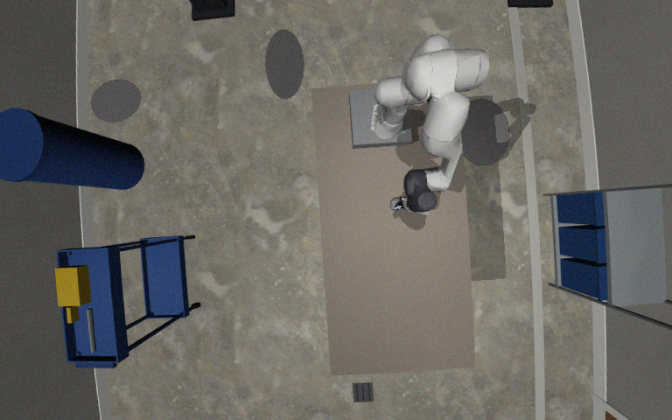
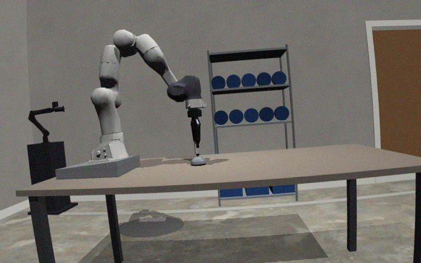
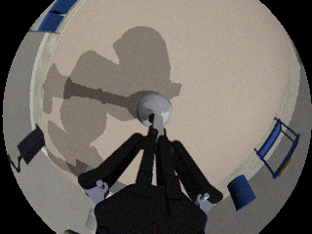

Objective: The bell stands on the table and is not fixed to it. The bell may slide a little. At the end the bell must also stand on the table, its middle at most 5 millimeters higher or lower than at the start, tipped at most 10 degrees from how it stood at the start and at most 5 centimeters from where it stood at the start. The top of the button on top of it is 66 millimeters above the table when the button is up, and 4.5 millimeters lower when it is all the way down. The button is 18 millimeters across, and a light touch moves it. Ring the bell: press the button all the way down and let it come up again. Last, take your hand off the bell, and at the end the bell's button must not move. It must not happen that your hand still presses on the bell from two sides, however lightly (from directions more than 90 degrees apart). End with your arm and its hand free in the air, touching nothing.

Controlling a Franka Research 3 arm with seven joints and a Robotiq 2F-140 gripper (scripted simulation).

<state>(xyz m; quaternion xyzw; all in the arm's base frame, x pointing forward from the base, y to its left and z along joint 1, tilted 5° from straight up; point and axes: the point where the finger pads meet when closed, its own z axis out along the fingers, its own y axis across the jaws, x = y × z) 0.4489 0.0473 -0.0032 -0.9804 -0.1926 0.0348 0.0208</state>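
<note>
Now: the bell button 1 cm to the left of my hand and 4 cm below it. The rest, counted from my hand: bell (1 cm to the left, 6 cm below).
</note>
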